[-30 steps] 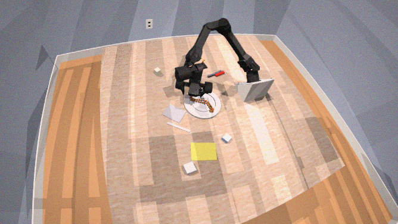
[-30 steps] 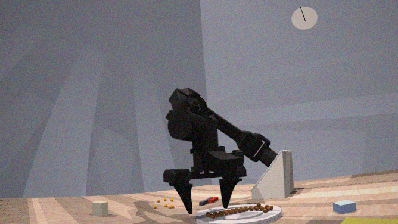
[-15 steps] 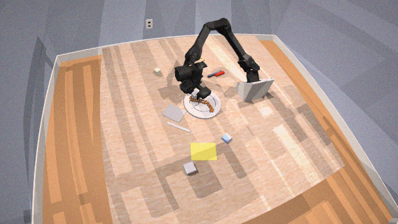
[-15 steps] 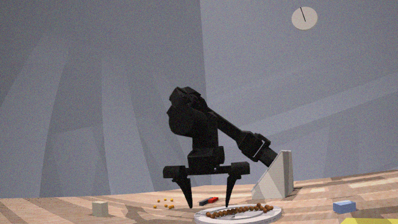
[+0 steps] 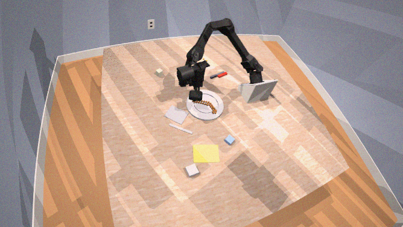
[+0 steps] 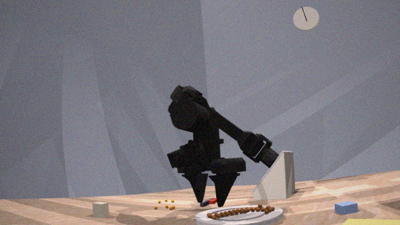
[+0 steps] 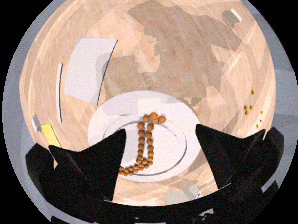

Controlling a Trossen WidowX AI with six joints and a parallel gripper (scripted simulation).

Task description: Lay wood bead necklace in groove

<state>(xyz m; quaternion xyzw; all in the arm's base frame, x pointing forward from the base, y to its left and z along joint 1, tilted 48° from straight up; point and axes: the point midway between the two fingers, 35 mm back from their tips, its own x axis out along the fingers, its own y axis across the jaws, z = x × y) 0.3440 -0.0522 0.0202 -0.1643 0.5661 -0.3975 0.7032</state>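
The grey sheet lies 120 mm ahead of my gripper tip, 70 mm to the left of it and 40 mm below it. The rest, counted from my gripper tip: stick: 150 mm to the left, 120 mm ahead, 40 mm below; red-tipped tool: 230 mm behind, 150 mm to the right, 40 mm below; beige cube: 240 mm to the right, 140 mm ahead, 20 mm below.
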